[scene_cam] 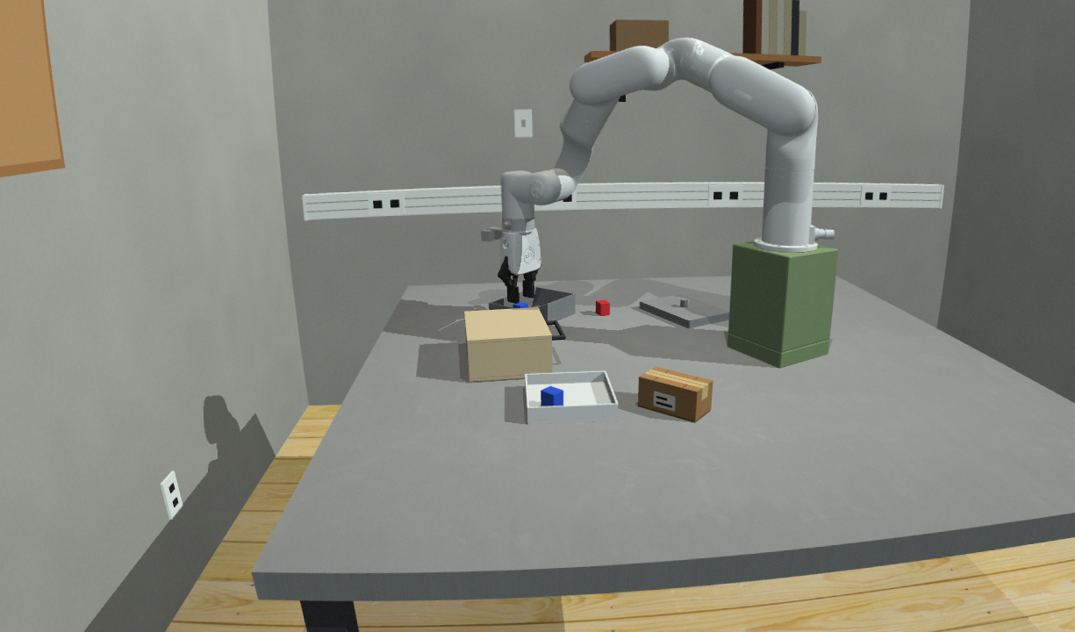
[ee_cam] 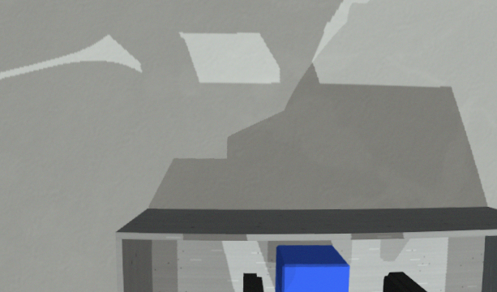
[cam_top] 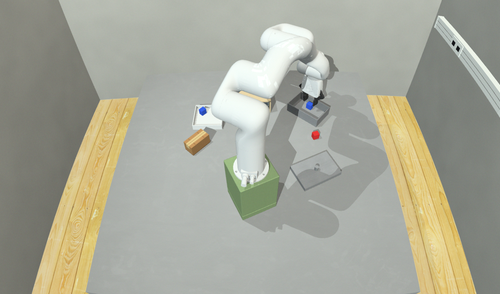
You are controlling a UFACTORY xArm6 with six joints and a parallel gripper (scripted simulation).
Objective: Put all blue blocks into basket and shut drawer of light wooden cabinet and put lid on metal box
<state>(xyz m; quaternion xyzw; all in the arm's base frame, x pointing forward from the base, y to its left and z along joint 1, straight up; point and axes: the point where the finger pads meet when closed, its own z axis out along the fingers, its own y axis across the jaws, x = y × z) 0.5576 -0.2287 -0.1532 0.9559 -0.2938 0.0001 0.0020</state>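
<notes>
Right now my hand is 40 mm above the dark metal box, 30 mm past it and 10 mm to the right of it. Also, from my hand: light wooden cabinet 300 mm to the left, 20 mm below, 10 mm behind; then grey metal lid 390 mm behind, 50 mm below, 30 mm to the right; then red block 200 mm behind, 50 mm below, 30 mm to the right.
</notes>
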